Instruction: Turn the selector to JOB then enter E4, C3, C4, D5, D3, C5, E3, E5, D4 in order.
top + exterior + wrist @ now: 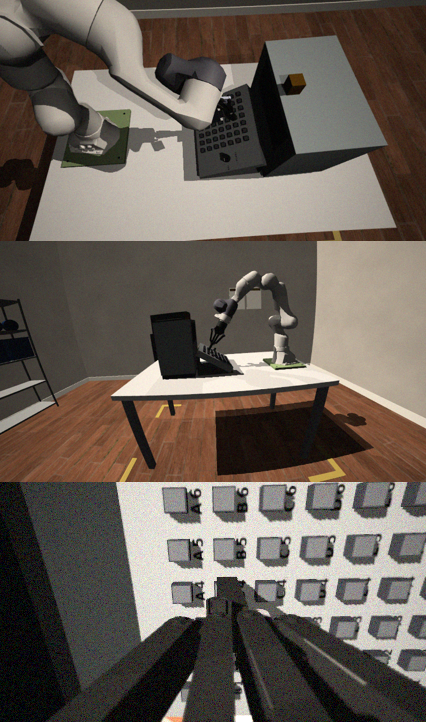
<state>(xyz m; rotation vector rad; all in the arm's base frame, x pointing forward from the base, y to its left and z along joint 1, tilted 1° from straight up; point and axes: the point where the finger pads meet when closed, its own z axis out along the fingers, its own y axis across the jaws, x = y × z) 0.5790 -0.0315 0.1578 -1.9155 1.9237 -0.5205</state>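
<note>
Now: hand 1 cm past the key C5, 3 cm to the left of it and 5 cm above it. Also, from my hand: a5 key 5 cm ahead, 3 cm to the right, 1 cm below; c6 key 1 cm behind, 7 cm to the right, 5 cm below; sloped keypad 1 cm behind, 5 cm to the right, 10 cm below.
</note>
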